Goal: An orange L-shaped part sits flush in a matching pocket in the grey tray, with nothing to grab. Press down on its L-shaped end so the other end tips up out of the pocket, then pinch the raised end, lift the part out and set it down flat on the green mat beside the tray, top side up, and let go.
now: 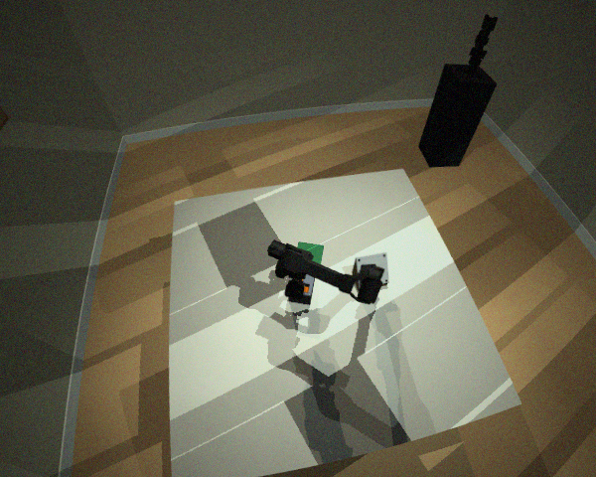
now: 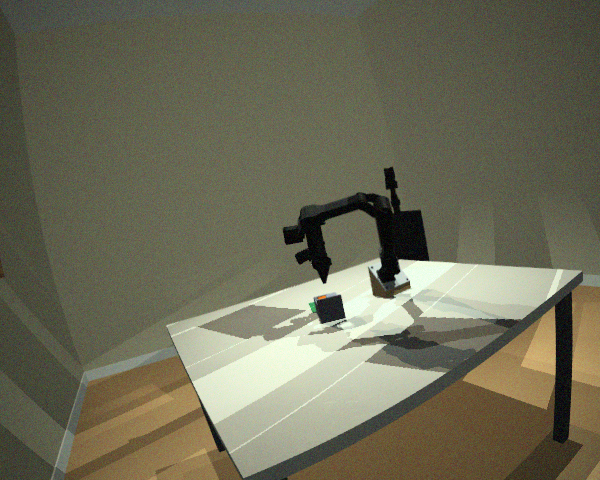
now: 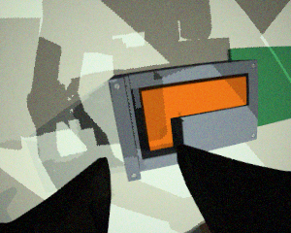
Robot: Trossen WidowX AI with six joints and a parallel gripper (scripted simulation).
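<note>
Right now my gripper tip is 10 cm above the orange l-shaped part, 5 cm to the left of it and 2 cm past it. From my gripper tip the other things lie so: green mat (21 cm to the right, 16 cm below, 6 cm behind).
</note>
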